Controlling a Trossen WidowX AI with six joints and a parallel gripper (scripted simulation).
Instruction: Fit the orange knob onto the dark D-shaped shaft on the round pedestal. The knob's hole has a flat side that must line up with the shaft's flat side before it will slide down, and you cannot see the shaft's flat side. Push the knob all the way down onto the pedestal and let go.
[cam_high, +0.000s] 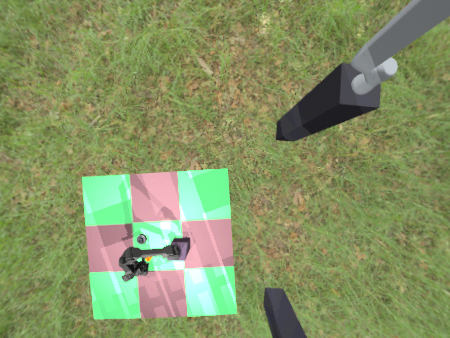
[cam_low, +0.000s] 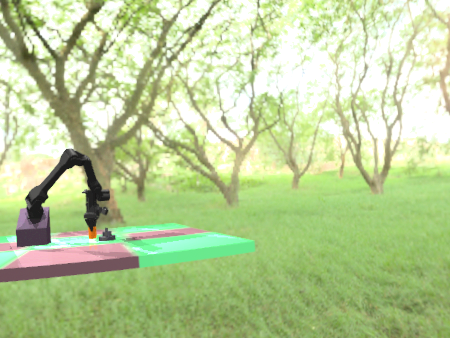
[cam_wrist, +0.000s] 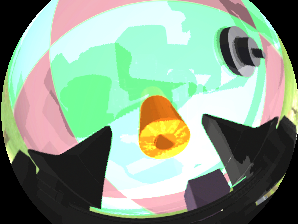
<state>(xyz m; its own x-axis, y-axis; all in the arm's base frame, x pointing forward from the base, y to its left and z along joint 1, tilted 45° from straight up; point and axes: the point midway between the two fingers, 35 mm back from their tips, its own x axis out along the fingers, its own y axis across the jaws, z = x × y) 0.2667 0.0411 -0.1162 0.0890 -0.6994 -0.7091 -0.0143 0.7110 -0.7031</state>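
Now: gripper tip 10 mm above the orange knob. The rest, counted from my gripper tip: dark pedestal 140 mm to the right, 90 mm ahead, 10 mm below.
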